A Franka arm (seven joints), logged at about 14 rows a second.
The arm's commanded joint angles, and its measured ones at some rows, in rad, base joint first. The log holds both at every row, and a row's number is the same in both.
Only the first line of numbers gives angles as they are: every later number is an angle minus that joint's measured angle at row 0.
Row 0, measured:
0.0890, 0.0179, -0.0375, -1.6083, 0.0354, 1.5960, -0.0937
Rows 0 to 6, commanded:
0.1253, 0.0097, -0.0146, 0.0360, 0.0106, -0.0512, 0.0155
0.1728, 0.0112, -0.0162, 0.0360, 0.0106, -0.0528, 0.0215
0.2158, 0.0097, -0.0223, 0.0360, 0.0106, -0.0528, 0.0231
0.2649, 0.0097, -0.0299, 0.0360, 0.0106, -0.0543, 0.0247
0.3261, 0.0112, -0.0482, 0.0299, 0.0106, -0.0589, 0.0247
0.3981, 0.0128, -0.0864, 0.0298, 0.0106, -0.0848, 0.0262
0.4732, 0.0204, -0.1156, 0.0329, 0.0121, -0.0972, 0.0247
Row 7, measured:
0.3419, 0.0019, -0.0395, 0.0105, 0.0023, -0.0568, 0.0143
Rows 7 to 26, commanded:
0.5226, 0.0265, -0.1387, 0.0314, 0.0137, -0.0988, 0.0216
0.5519, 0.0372, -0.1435, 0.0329, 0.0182, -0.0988, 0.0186
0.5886, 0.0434, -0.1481, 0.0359, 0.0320, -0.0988, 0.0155
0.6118, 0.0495, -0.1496, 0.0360, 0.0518, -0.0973, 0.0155
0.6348, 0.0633, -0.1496, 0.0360, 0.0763, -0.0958, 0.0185
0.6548, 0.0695, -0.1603, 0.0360, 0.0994, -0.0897, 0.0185
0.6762, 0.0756, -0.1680, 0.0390, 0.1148, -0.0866, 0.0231
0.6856, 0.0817, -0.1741, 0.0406, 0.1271, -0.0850, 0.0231
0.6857, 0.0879, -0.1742, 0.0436, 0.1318, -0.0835, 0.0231
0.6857, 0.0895, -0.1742, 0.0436, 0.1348, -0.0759, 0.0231
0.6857, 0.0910, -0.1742, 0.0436, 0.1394, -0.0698, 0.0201
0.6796, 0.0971, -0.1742, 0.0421, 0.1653, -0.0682, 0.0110
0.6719, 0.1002, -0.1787, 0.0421, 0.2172, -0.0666, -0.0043
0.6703, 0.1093, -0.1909, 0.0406, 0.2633, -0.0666, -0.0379
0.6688, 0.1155, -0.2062, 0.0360, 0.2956, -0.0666, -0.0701
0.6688, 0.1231, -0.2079, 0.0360, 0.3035, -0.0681, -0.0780
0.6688, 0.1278, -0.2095, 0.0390, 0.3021, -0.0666, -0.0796
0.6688, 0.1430, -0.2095, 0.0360, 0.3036, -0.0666, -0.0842
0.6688, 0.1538, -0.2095, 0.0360, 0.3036, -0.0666, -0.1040
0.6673, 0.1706, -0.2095, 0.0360, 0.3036, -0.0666, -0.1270
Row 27, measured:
0.6678, 0.1272, -0.2027, 0.0122, 0.2751, -0.0651, -0.0743
